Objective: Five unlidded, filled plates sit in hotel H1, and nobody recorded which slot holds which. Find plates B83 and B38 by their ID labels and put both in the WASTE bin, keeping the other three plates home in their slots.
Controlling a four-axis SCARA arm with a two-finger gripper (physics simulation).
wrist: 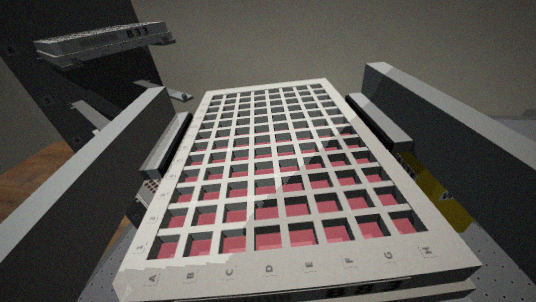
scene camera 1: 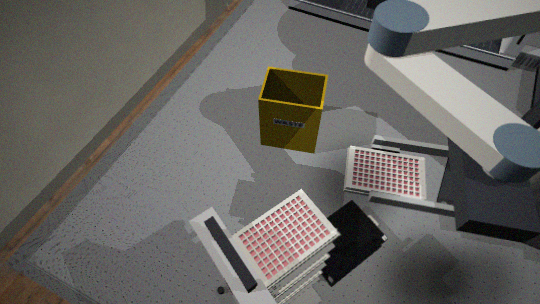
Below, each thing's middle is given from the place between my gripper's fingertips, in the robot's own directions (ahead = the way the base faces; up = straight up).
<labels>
I see my gripper 2 cm past the plate B83 (scene camera 1: 367,169), 1 cm to the left of it and 2 cm above it. Also, from my hand: hotel H1 (wrist: 105,83) (11 cm ahead, 25 cm to the left, 14 cm below).
</labels>
